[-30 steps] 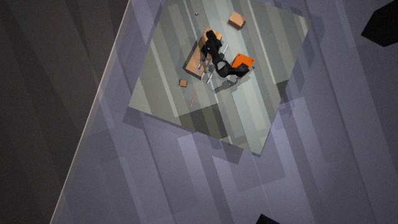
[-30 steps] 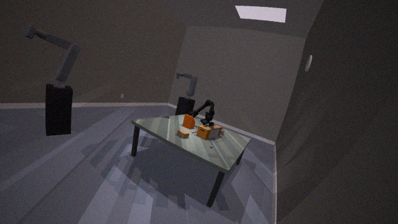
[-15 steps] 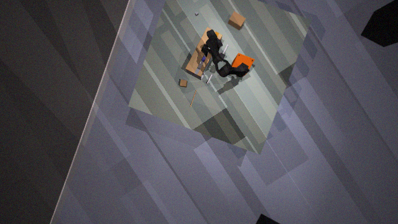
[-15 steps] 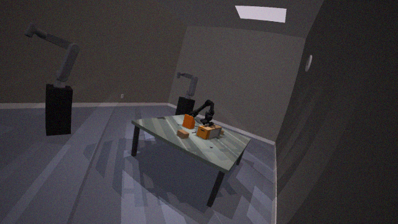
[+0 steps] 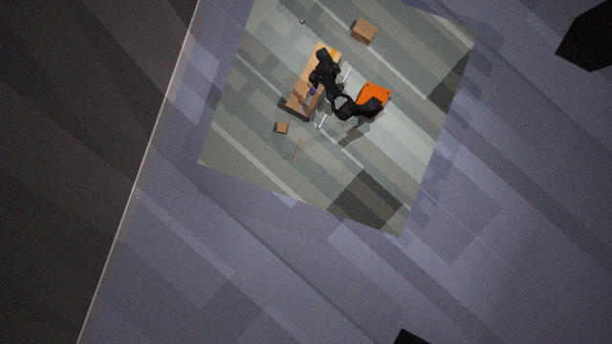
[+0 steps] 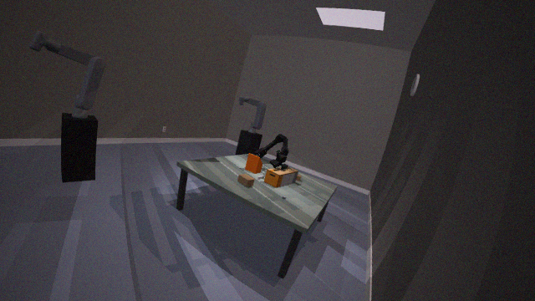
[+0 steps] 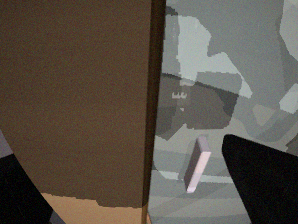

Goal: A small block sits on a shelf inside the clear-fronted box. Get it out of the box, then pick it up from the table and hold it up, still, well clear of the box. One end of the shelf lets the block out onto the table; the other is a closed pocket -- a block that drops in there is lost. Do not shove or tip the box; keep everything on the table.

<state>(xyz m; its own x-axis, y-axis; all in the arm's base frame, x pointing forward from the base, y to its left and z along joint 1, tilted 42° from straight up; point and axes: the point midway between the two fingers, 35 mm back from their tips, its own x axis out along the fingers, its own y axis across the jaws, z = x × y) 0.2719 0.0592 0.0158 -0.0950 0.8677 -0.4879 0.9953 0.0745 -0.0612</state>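
Now: the blue block 6 cm ahead of my gripper tip and 2 cm to the left of it. The rest, counted from my gripper tip: thin stick: 35 cm to the left, 8 cm below, 2 cm behind; clear-fronted box: 4 cm ahead, 2 cm to the right, 2 cm below; brown cube: 27 cm to the left, 12 cm ahead, 6 cm below.
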